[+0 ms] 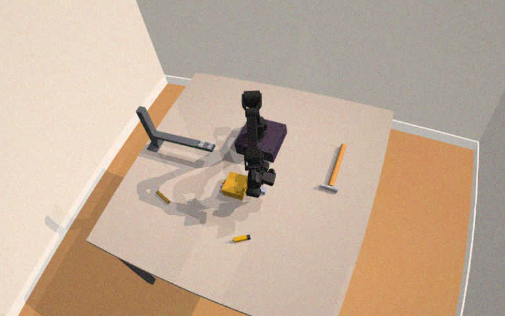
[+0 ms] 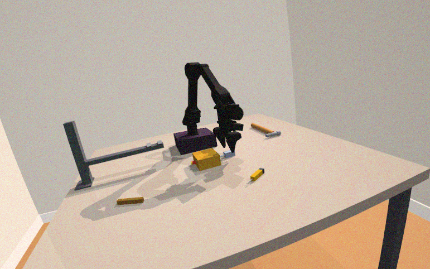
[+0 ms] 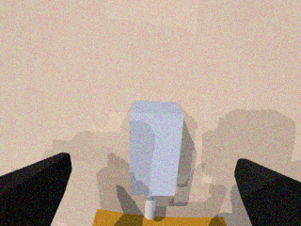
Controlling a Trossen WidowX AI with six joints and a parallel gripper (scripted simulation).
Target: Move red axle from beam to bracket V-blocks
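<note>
Right now the yellow beam block is 40 mm ahead of my gripper tip, 110 mm to the right of it and 10 mm below it. Also, from my gripper tip: small yellow screwdriver: 270 mm ahead, 50 mm to the left, 20 mm below; then short bar: 270 mm ahead, 430 mm to the right, 20 mm below.
</note>
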